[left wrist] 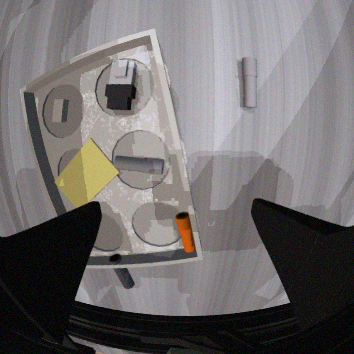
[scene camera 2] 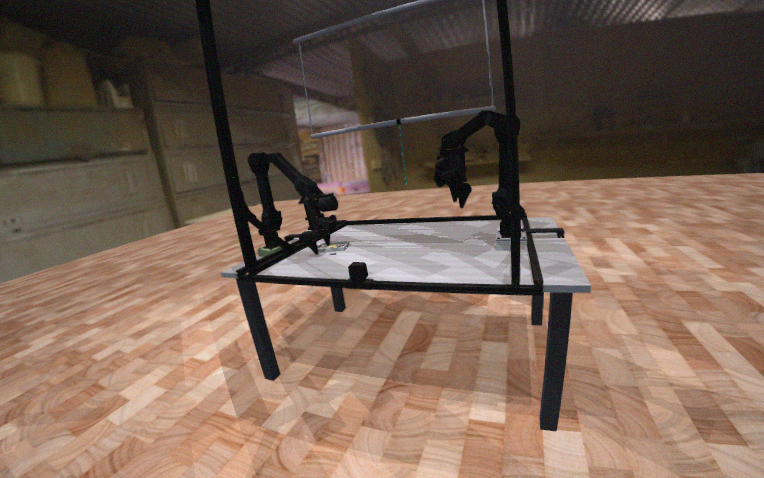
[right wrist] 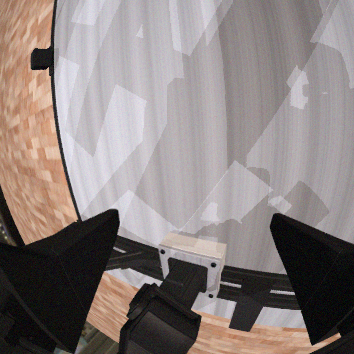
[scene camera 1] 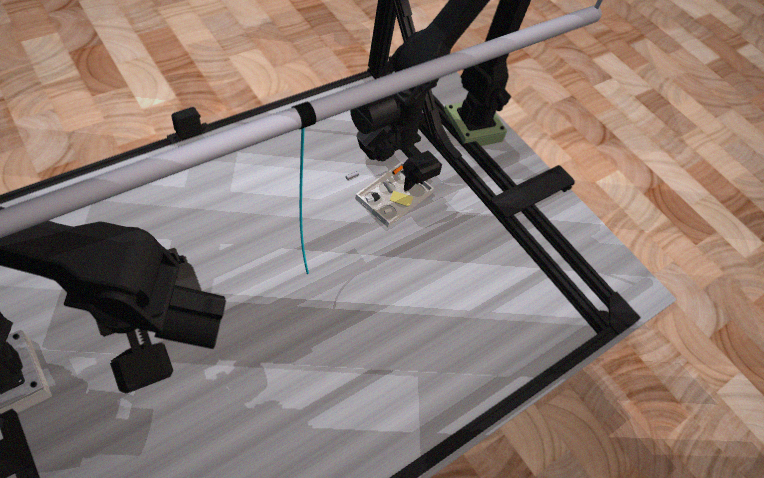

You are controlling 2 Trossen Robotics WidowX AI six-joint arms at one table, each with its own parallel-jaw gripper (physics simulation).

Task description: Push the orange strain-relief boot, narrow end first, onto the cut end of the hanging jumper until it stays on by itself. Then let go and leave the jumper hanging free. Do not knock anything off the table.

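The orange boot lies tilted inside the tray's corner, against its side wall. In the left wrist view its dark open end points up the picture. The teal jumper hangs from a black clip on the bar, its lower cut end free and bare. My left gripper is open and empty above the tray; the orange boot shows between and below its spread fingers in the left wrist view. My right gripper is open and empty, high above the table, to the right of the jumper in scene camera 2.
The pale tray holds a dark grey sleeve, a yellow square and a black-and-white connector. A dark tube leans at its wall. A light grey sleeve lies beside it. The bar spans above.
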